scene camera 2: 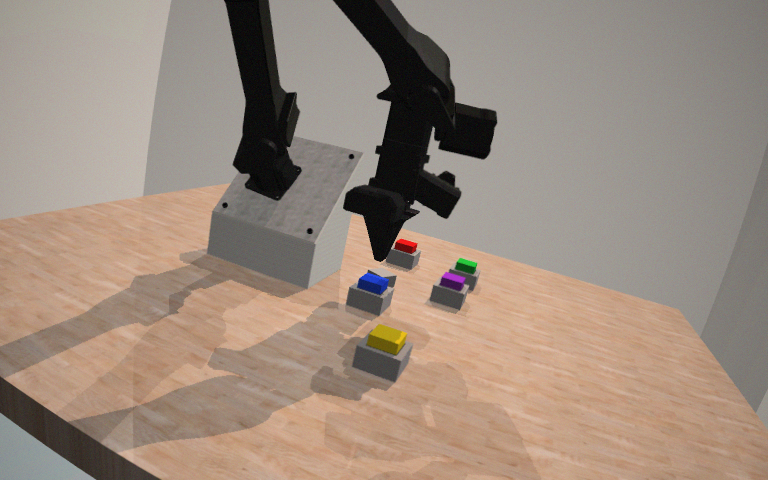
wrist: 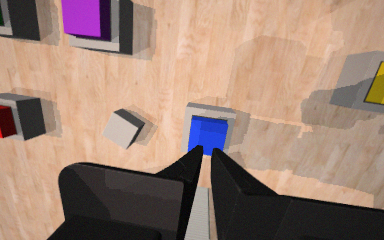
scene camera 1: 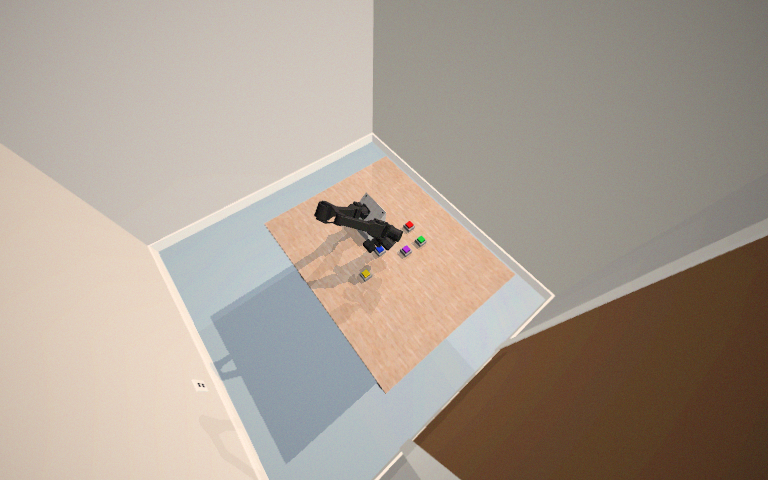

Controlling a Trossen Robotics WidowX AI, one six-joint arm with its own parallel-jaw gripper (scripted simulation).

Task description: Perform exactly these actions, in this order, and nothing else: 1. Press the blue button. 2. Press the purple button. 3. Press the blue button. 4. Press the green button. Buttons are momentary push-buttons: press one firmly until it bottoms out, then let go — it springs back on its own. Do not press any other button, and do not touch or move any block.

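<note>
Shut and holding nothing, the gripper (scene camera 2: pixel 379 259), (wrist: pixel 206 152) shares the scene with a small grey block (wrist: pixel 122 128). Scene camera 1 does not show the block, hidden by the gripper. There is a blue button (wrist: pixel 210 133) as well, and also a yellow button (scene camera 2: pixel 391 340).
</note>
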